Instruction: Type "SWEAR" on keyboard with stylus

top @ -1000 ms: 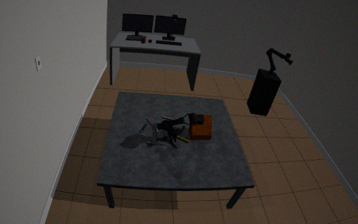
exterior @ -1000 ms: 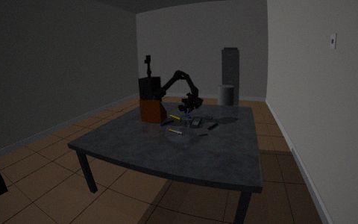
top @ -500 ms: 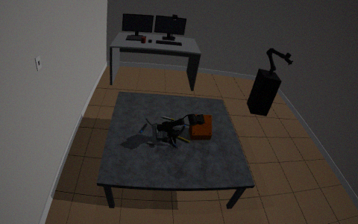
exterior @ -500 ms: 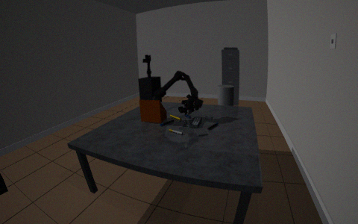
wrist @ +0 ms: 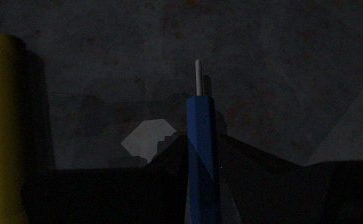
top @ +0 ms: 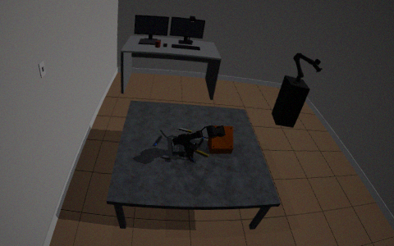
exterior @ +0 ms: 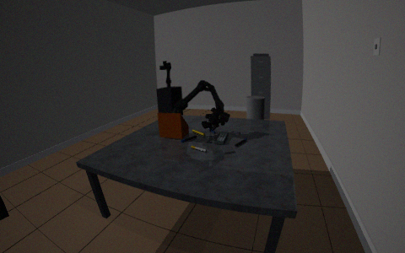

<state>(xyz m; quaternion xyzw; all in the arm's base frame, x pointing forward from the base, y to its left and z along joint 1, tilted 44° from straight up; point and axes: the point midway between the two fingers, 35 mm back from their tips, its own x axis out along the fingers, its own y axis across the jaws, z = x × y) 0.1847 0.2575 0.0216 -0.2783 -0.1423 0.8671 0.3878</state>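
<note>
Right now my gripper tip is 7 cm past the yellow pen and 9 cm to the left of it. From my gripper tip the other things lie so: blue stylus (1 cm behind, 1 cm to the left); yellow-and-white pen (7 cm ahead, 36 cm to the right).
</note>
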